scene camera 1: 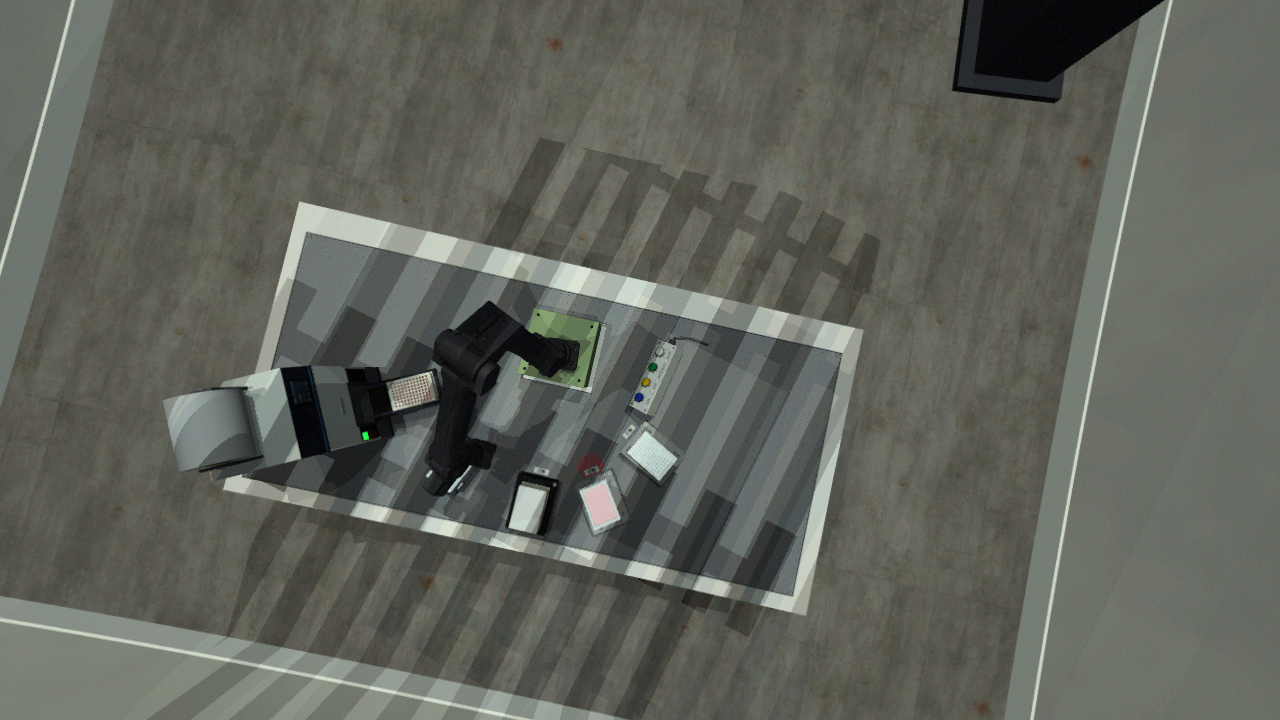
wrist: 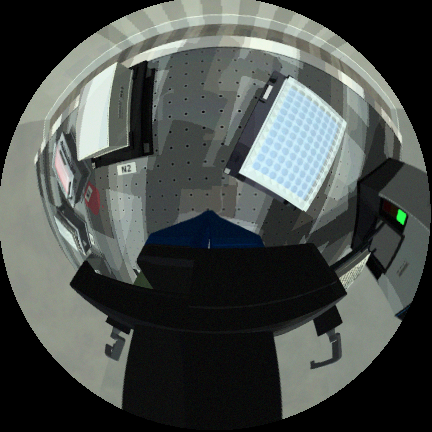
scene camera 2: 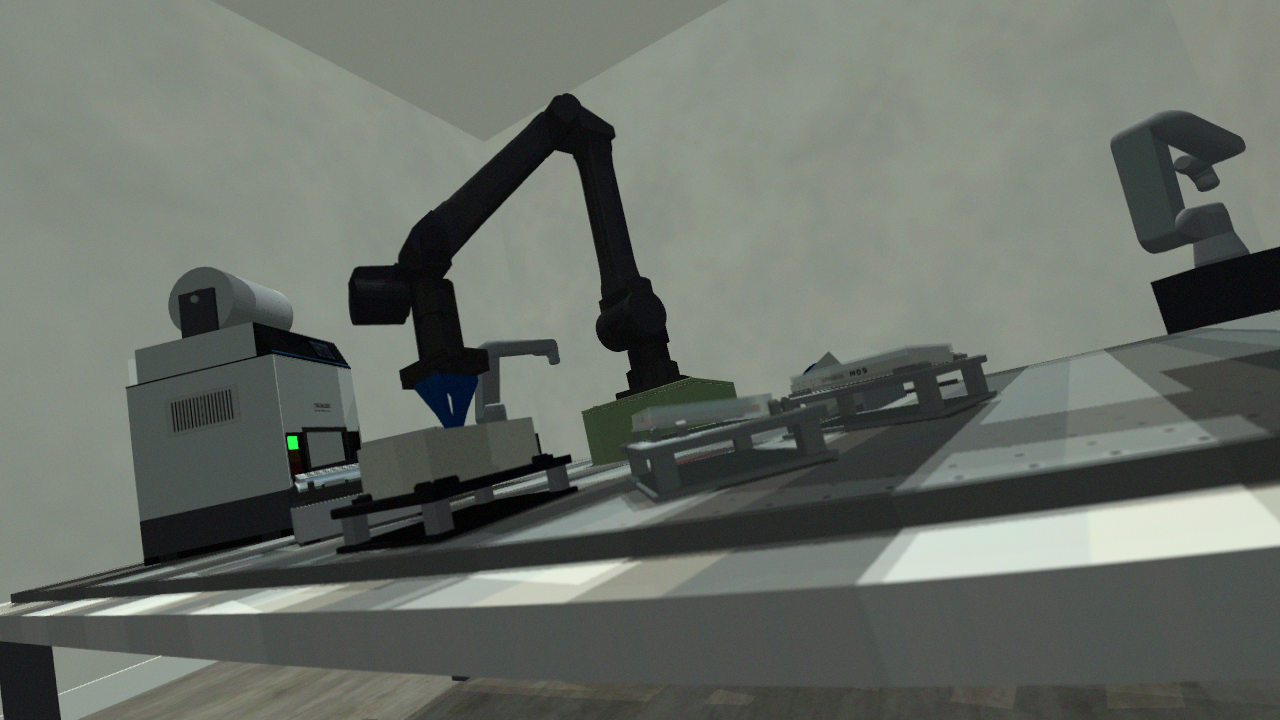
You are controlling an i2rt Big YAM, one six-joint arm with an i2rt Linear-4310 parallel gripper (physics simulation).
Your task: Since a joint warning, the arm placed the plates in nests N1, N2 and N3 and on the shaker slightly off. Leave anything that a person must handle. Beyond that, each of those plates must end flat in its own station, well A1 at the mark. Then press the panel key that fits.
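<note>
My gripper (scene camera 2: 452,422) (wrist: 209,216) is shut and empty, blue fingertips down, above the bench beside the blue-welled plate (wrist: 295,145). That plate sits askew on a dark low base (wrist: 255,127); the arm mostly hides it in the overhead view. A tall white plate (scene camera 1: 529,508) (scene camera 2: 447,456) (wrist: 100,110) sits off-centre on the black nest N2 (wrist: 142,115), a dark strip bare beside it. A pink plate (scene camera 1: 600,503) (scene camera 2: 698,411) (wrist: 63,166) is on the grey nest at N3. Another white plate (scene camera 1: 651,454) (scene camera 2: 872,367) is on a rotated grey nest. Well A1 marks are unreadable.
The key panel (scene camera 1: 659,376) has white, green, yellow and blue keys. A red patch (scene camera 1: 586,460) (wrist: 93,200) lies by N3's label. The large instrument (scene camera 1: 340,411) (scene camera 2: 214,447) shows a green light and holds a welled plate (scene camera 1: 412,391) on its tray. The arm stands on a green base (scene camera 1: 581,326).
</note>
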